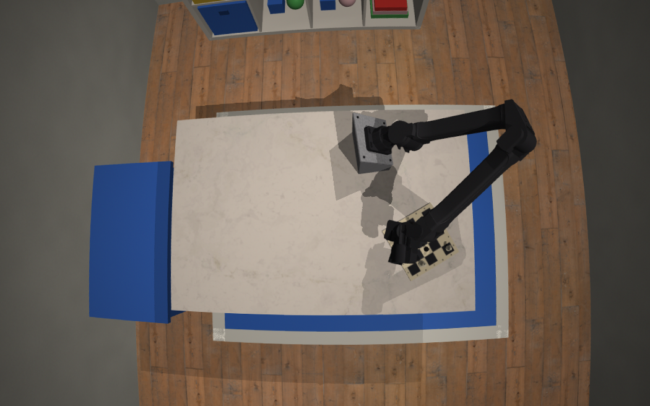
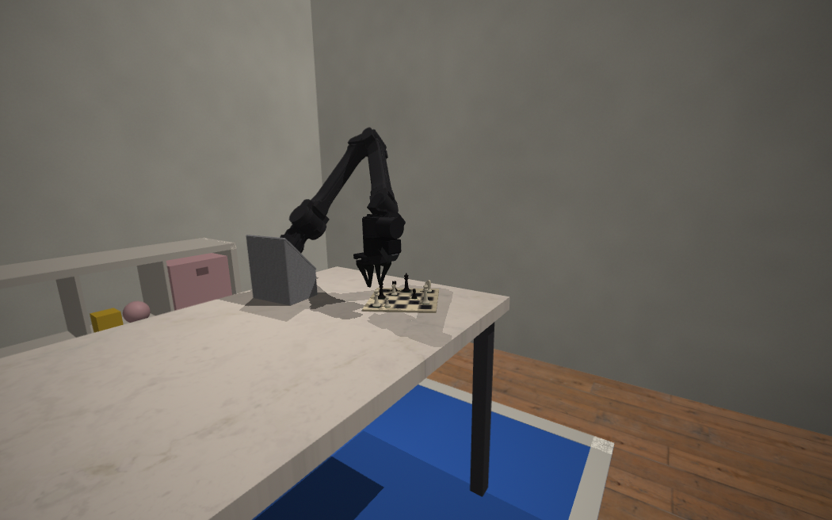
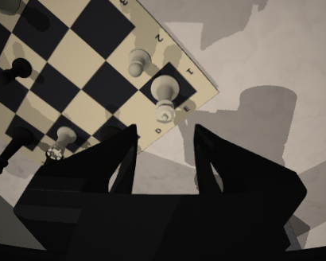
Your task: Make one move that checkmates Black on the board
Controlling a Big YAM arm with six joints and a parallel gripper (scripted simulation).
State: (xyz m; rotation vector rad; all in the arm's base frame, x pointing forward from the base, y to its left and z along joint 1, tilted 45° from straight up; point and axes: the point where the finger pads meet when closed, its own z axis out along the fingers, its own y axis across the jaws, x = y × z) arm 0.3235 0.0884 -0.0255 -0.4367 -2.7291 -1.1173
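Right now my hand is 40 mm above the white rook. Also, from my hand: white pawn: 40 mm ahead, 10 mm to the left, 60 mm below; then black pawn: 70 mm ahead, 110 mm to the left, 60 mm below; then small chessboard: 40 mm ahead, 100 mm to the left, 70 mm below.
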